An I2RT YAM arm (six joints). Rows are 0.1 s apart.
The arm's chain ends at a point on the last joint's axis. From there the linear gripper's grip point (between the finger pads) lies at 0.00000 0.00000 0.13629 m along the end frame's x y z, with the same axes.
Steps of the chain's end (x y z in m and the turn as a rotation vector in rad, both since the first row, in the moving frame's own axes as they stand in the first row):
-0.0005, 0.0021, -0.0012, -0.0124, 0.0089, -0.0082
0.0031, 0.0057, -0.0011, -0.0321, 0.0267, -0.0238
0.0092, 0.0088, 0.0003, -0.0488, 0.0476, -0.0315
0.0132, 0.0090, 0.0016, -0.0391, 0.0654, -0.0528
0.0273, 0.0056, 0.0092, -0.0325, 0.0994, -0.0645
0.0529, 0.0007, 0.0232, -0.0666, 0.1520, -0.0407
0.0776, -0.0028, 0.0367, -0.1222, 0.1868, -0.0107
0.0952, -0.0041, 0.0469, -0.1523, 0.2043, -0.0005
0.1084, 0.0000, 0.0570, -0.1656, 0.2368, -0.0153
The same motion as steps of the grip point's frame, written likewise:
0.0007, 0.0038, -0.0012, -0.0124, 0.0089, -0.0082
0.0068, 0.0100, -0.0012, -0.0321, 0.0267, -0.0238
0.0158, 0.0153, 0.0000, -0.0488, 0.0476, -0.0315
0.0222, 0.0141, 0.0012, -0.0391, 0.0654, -0.0528
0.0410, 0.0096, 0.0085, -0.0325, 0.0994, -0.0645
0.0737, 0.0093, 0.0213, -0.0666, 0.1520, -0.0407
0.1029, 0.0136, 0.0333, -0.1222, 0.1868, -0.0107
0.1227, 0.0164, 0.0425, -0.1523, 0.2043, -0.0005
0.1404, 0.0220, 0.0513, -0.1656, 0.2368, -0.0153

